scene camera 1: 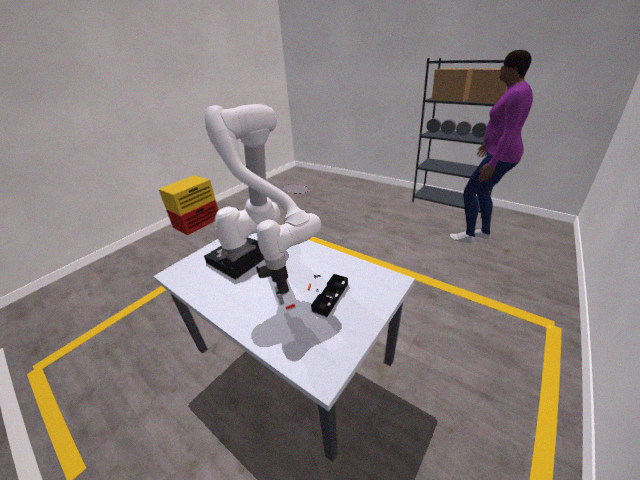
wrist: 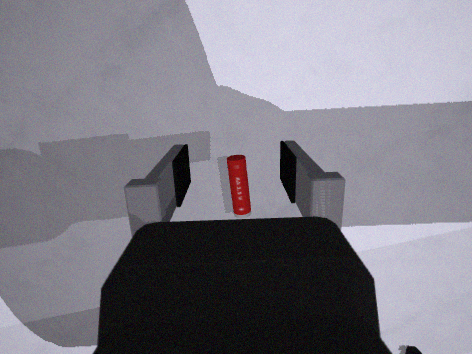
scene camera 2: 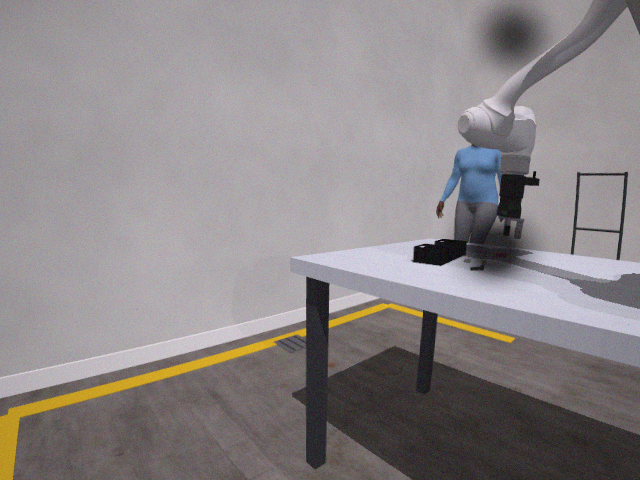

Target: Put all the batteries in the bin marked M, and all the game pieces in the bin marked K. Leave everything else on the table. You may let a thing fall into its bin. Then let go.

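Where they show: gripper, fingertip midpoint: (scene camera 1: 280, 300) (wrist: 234, 161) (scene camera 2: 511, 237); arm's base at its link origin: (scene camera 1: 236, 250).
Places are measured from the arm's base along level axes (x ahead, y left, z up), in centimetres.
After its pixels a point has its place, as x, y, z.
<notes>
A red battery (scene camera 1: 290, 306) {55.6, -9.9, -5.4} (wrist: 239, 185) {55.1, -9.9, -5.2} lies on its side on the white table (scene camera 1: 206, 289) {7.9, -28.5, -6.7}. My gripper (scene camera 1: 280, 297) {53.3, -13.1, 0.0} (scene camera 2: 512, 229) {53.3, -13.1, 0.0} (wrist: 234, 161) {53.3, -13.1, 0.0} is open and empty, above the battery and pointing down. In the wrist view the battery shows between the two spread fingers, roughly lengthwise along them. The black three-compartment bin block (scene camera 1: 320, 309) {70.4, -4.3, -2.9} (scene camera 2: 424, 254) {65.1, 20.3, -4.0} stands to the right of the battery in scene camera 1. Small pale patches show in it, but its letters cannot be read. In scene camera 2 a dark blur covers the area under the gripper.
A small orange piece (scene camera 1: 309, 286) {53.4, 6.8, -5.8}, a small dark item (scene camera 1: 316, 275) {50.7, 15.8, -5.7} and a tiny grey item (scene camera 1: 317, 290) {58.6, 7.2, -6.1} lie on the table left of the bins. The arm's black base plate (scene camera 1: 235, 264) {12.4, -9.7, 1.0} is at the table's back left. A person (scene camera 1: 509, 129) stands beyond the table near a shelf rack (scene camera 1: 425, 93).
</notes>
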